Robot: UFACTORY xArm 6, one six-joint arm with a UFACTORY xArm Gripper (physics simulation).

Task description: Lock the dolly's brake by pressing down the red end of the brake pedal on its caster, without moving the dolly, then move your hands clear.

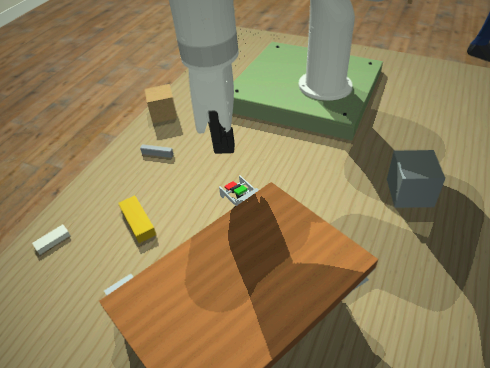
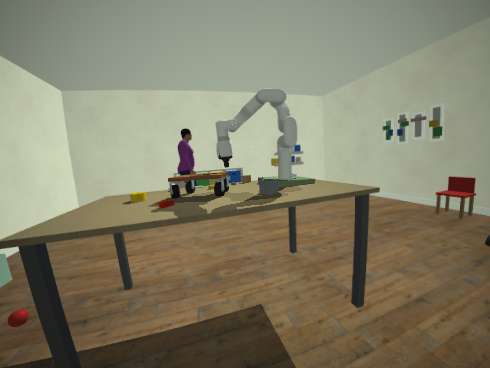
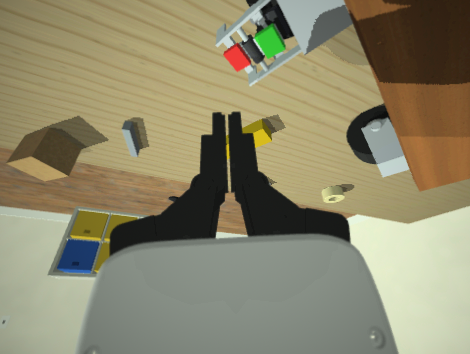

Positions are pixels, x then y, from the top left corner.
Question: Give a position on a dolly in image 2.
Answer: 220, 187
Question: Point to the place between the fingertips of the gripper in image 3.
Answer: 227, 128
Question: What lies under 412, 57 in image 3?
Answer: A dolly.
